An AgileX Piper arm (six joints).
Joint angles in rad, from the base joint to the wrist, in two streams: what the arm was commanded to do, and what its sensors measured. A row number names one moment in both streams.
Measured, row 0:
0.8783, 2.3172, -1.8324, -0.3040, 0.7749, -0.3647
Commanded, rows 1 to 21:
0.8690, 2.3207, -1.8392, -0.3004, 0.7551, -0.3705
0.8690, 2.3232, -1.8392, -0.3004, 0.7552, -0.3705
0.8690, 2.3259, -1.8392, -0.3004, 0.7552, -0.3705
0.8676, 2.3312, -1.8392, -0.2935, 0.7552, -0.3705
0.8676, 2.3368, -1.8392, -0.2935, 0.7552, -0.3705
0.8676, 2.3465, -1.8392, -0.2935, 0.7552, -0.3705
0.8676, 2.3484, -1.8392, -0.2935, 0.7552, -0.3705
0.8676, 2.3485, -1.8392, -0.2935, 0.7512, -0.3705
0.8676, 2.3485, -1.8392, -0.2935, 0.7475, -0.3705
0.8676, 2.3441, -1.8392, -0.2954, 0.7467, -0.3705
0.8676, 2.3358, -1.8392, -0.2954, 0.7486, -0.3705
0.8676, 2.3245, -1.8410, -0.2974, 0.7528, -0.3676
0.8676, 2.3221, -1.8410, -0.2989, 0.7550, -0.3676
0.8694, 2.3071, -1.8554, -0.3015, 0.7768, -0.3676
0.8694, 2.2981, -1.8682, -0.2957, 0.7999, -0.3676
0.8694, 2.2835, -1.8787, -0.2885, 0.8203, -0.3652
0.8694, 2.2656, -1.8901, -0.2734, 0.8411, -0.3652
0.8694, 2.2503, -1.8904, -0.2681, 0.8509, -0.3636
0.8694, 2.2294, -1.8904, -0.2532, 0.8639, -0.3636
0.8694, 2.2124, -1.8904, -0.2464, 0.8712, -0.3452
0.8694, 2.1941, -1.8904, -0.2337, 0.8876, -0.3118
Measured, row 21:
0.8761, 2.2602, -1.8811, -0.2626, 0.8510, -0.3625
